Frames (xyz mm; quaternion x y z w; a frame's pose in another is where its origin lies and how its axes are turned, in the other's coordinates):
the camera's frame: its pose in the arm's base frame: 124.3 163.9 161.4 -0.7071 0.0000 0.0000 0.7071
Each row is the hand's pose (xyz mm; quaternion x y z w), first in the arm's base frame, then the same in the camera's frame.
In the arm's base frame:
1: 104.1 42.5 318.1 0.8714 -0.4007 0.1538 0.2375
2: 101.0 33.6 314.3 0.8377 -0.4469 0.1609 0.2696
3: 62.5 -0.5 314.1 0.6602 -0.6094 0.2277 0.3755
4: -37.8 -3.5 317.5 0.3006 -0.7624 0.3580 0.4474
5: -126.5 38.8 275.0 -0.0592 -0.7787 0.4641 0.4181
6: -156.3 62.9 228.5 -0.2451 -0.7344 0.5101 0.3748
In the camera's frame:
1: -20.2 -156.7 -121.4 -0.7841 0.3921 0.1746 0.4482
2: -23.3 -152.9 -130.3 -0.7830 0.4298 0.2022 0.4017
3: -61.8 -152.7 -164.4 -0.7323 0.5919 0.2699 0.2013
4: -162.1 -156.1 -167.4 0.5289 -0.7923 -0.2860 0.1038
5: -250.8 -113.6 -125.1 0.2538 -0.8788 -0.2224 0.3375
6: -280.6 -67.1 -101.0 0.0917 -0.8800 -0.1586 0.4383

